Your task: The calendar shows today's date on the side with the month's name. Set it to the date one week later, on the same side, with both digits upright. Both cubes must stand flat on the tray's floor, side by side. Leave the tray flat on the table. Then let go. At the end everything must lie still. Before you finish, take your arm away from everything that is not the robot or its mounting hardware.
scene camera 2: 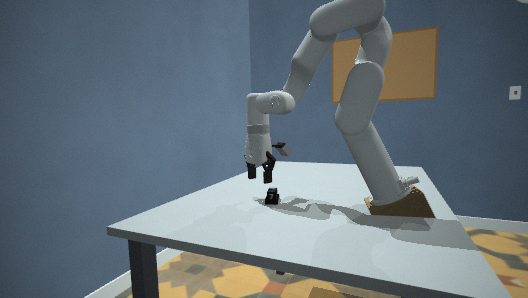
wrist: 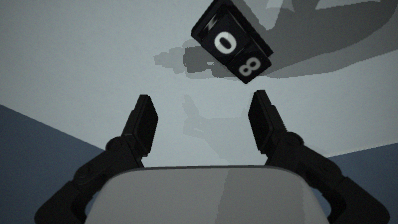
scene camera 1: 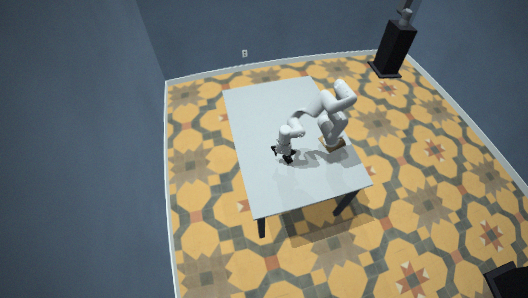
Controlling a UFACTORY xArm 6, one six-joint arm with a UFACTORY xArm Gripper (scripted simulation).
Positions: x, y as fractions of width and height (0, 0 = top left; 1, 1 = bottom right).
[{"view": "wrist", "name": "gripper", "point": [0.51, 0.47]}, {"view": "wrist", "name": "black calendar cube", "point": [0.56, 0.16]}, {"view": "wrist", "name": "black calendar cube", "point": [0.63, 0.27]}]
